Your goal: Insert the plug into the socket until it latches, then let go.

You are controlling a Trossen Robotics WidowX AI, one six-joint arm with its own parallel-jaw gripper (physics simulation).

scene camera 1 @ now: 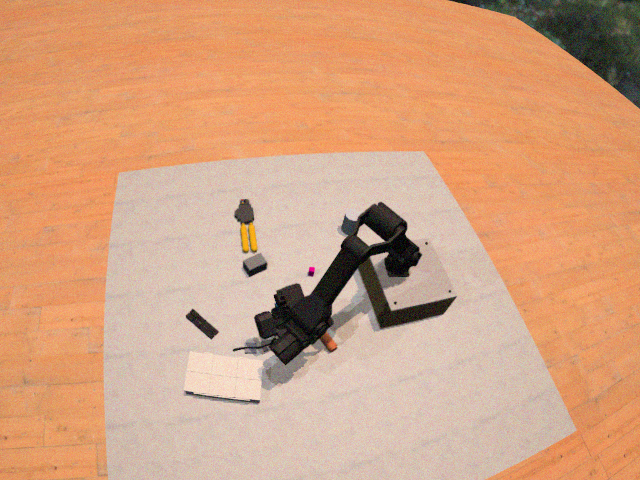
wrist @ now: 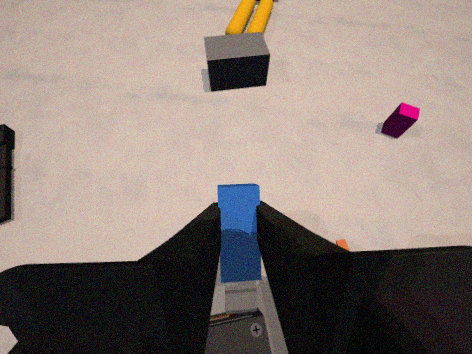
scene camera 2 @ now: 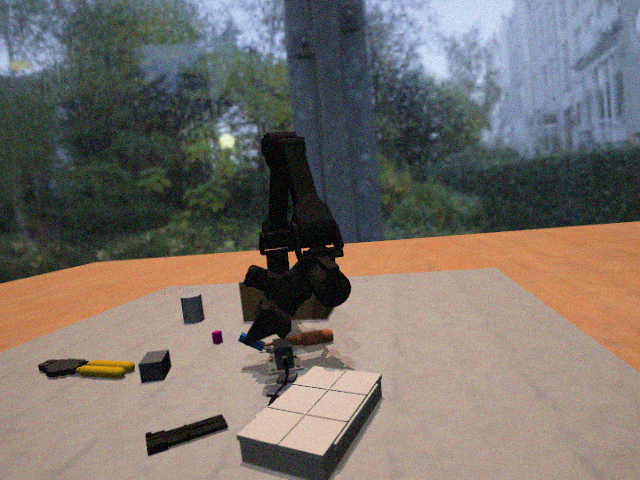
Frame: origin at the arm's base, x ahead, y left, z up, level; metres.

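Seen in the pictures: gripper, fingertip midpoint: [scene camera 1: 279,306] [wrist: 237,209] [scene camera 2: 245,341]; arm's base, origin of the base link: [scene camera 1: 396,267].
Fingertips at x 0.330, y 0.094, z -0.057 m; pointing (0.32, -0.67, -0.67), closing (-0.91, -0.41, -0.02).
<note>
Offsets run from my fingertips to a thing's top centre. "spot": to the spot under its first point.
The blue plug {dx -0.008, dy +0.018, dz +0.017 m} [scene camera 2: 257,345] [wrist: 240,250] is between the fingers of my gripper [scene camera 2: 251,341] [wrist: 237,209], which is shut on it. The plug is tilted in the scene camera 2 view. The socket {dx -0.012, dy +0.068, dz -0.003 m} [scene camera 2: 283,350] is a dark block on a light bracket with a black cable, right beside the plug's lower end. In the wrist view, pale and grey parts with a screw show below the plug, between the fingers. How far the plug sits in the socket cannot be told. In the scene camera 1 view the arm hides the fingers and plug.
An orange-handled tool {dx -0.104, dy +0.048, dz -0.021 m} [scene camera 1: 328,341] [scene camera 2: 312,337] lies behind the socket. A white-topped box {dx +0.147, dy +0.197, dz -0.013 m} [scene camera 1: 223,377] [scene camera 2: 310,410], black bar {dx +0.212, dy +0.038, dz -0.032 m} [scene camera 1: 202,323] [scene camera 2: 186,434], grey block {dx +0.066, dy -0.159, dz -0.013 m} [scene camera 1: 254,264] [scene camera 2: 155,365] [wrist: 237,62], magenta block {dx -0.101, dy -0.143, dz -0.023 m} [scene camera 1: 311,271] [scene camera 2: 217,337] [wrist: 400,120], yellow-handled pliers {spot: dx +0.085, dy -0.270, dz -0.034 m} [scene camera 1: 248,236] [scene camera 2: 105,368] and grey cylinder {dx -0.243, dy -0.326, dz +0.022 m} [scene camera 2: 192,308] stand around.
</note>
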